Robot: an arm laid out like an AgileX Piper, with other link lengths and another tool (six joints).
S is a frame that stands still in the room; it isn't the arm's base.
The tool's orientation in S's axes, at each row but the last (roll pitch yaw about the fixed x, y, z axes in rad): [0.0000, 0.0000, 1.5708]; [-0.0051, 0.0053, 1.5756]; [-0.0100, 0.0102, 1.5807]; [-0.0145, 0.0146, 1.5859]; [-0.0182, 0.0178, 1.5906]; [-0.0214, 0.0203, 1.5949]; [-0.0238, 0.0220, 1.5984]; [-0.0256, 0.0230, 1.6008]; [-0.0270, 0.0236, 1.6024]
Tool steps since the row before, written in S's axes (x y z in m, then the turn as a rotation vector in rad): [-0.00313, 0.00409, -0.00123, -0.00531, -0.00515, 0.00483]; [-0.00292, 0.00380, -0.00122, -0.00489, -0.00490, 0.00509]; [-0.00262, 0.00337, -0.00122, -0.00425, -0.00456, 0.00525]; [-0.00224, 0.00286, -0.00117, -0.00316, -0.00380, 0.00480]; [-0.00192, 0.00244, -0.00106, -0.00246, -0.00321, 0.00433]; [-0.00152, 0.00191, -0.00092, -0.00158, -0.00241, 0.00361]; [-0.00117, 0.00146, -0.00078, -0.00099, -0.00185, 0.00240]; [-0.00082, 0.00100, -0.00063, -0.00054, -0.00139, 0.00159]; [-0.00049, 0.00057, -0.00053, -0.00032, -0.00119, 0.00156]
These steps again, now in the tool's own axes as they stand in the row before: [0.00409, 0.00313, -0.00123, -0.00515, 0.00531, 0.00483]; [0.00382, 0.00291, -0.00118, -0.00490, 0.00489, 0.00509]; [0.00341, 0.00260, -0.00116, -0.00457, 0.00424, 0.00525]; [0.00291, 0.00221, -0.00110, -0.00382, 0.00315, 0.00479]; [0.00250, 0.00189, -0.00098, -0.00324, 0.00244, 0.00432]; [0.00196, 0.00149, -0.00085, -0.00244, 0.00156, 0.00360]; [0.00151, 0.00115, -0.00072, -0.00187, 0.00098, 0.00238]; [0.00104, 0.00080, -0.00059, -0.00141, 0.00054, 0.00157]; [0.00060, 0.00049, -0.00050, -0.00122, 0.00032, 0.00154]
